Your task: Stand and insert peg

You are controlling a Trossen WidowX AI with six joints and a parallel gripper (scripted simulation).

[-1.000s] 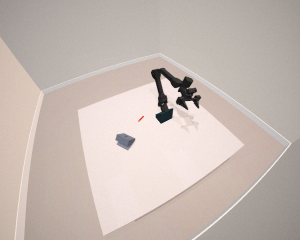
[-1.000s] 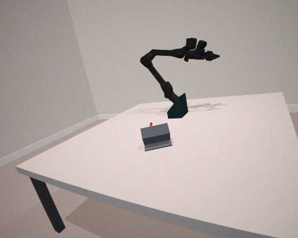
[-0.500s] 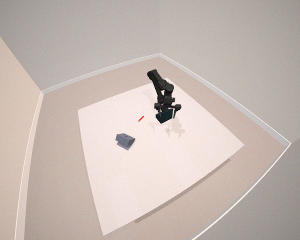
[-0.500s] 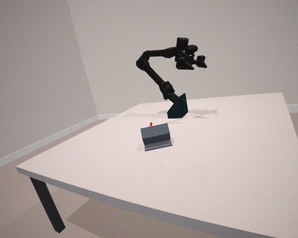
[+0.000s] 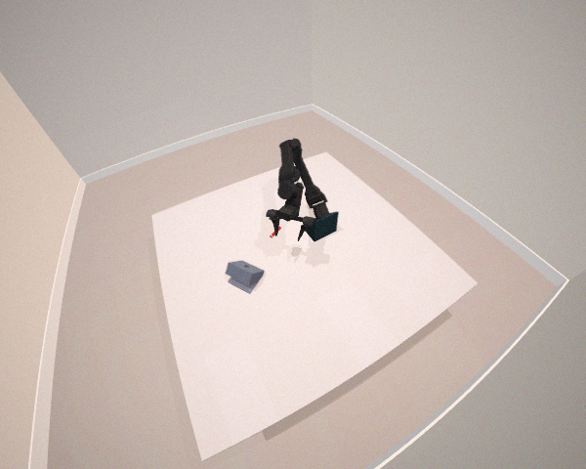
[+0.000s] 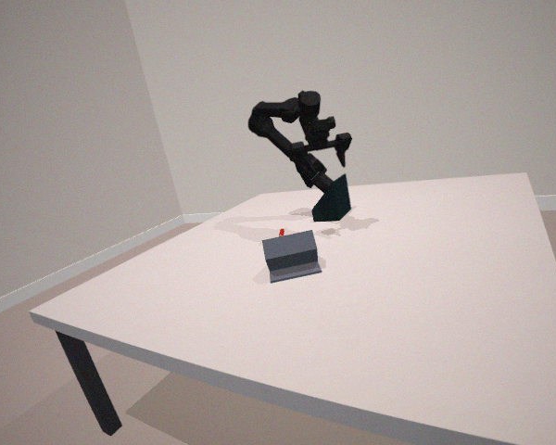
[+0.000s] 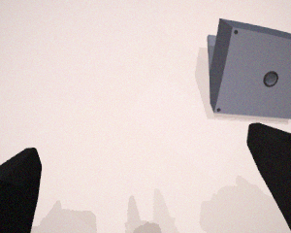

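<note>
Right now my gripper tip is 50 mm past the red peg, 220 mm to the left of it and 210 mm above it. From my gripper tip the other things lie so: grey sloped panel: 190 mm ahead, 90 mm to the right, 170 mm below.
</note>
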